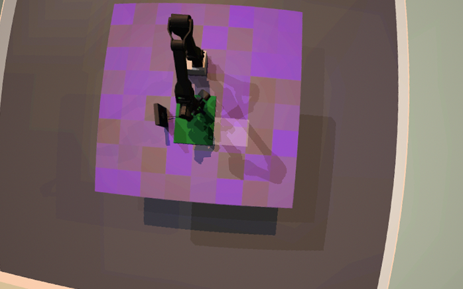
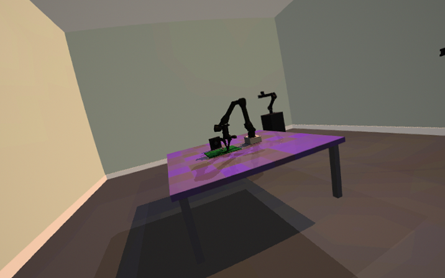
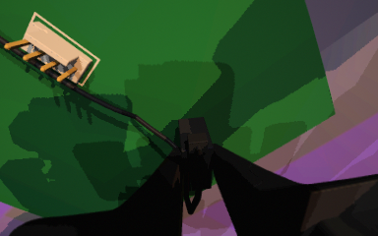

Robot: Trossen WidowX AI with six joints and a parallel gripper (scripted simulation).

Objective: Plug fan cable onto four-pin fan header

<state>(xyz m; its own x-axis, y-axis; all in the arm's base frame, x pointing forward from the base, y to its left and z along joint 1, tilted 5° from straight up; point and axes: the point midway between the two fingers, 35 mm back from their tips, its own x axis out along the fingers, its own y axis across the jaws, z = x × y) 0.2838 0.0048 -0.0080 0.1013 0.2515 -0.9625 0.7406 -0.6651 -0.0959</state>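
The green board lies 50 mm to the right of my gripper tip, 40 mm below it and 40 mm ahead of it. The rest, counted from my gripper tip: dark fan plug (10 mm to the left); then fan (220 mm to the right, 30 mm above, 20 mm ahead); then fan header (90 mm to the right, 30 mm below, 10 mm ahead).
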